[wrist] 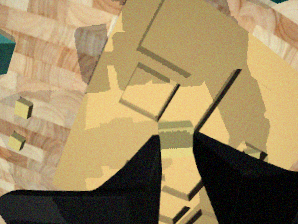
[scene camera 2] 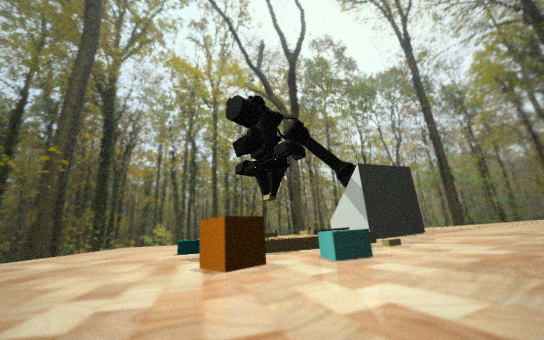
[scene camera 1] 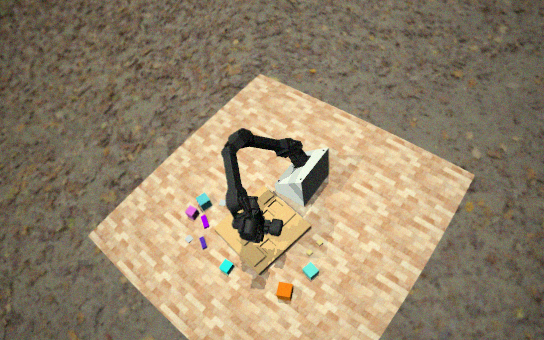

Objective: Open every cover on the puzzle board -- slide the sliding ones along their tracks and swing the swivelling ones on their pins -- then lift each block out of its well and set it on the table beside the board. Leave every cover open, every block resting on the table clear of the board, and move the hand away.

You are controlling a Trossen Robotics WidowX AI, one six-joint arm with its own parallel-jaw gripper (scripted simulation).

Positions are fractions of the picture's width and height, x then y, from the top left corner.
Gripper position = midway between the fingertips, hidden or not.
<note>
In view: my gripper (scene camera 2: 0.50, 0.58), an orange cube (scene camera 2: 0.42, 0.72), a teal block (scene camera 2: 0.62, 0.72) and a tan puzzle board (scene camera 2: 0.55, 0.71).
My gripper is seen too in the wrist view (wrist: 0.59, 0.63). The tan puzzle board also shows in the wrist view (wrist: 0.44, 0.40). The wrist view misses the orange cube: it is out of frame.
</note>
